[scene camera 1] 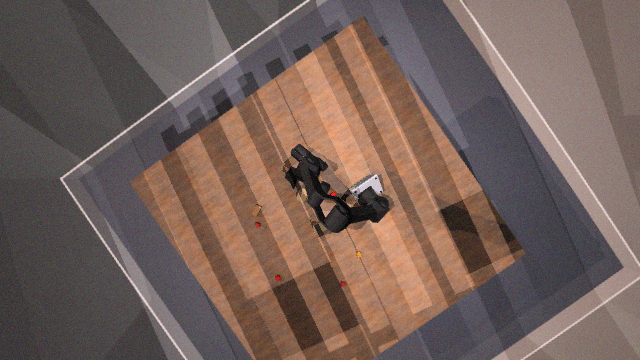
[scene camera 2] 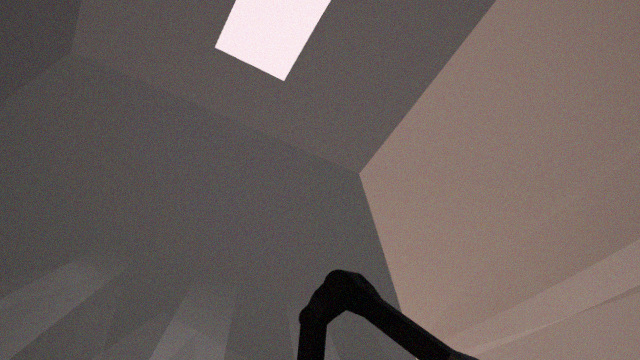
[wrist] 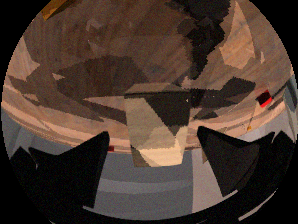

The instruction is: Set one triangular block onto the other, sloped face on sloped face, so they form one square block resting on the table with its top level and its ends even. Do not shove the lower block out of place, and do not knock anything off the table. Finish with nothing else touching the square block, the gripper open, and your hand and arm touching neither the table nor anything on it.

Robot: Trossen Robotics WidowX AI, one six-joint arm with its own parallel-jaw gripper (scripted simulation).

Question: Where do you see a tan triangular block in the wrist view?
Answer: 158,123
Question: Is the gripper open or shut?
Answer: Open.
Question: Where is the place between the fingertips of the gripper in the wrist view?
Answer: At 154,134
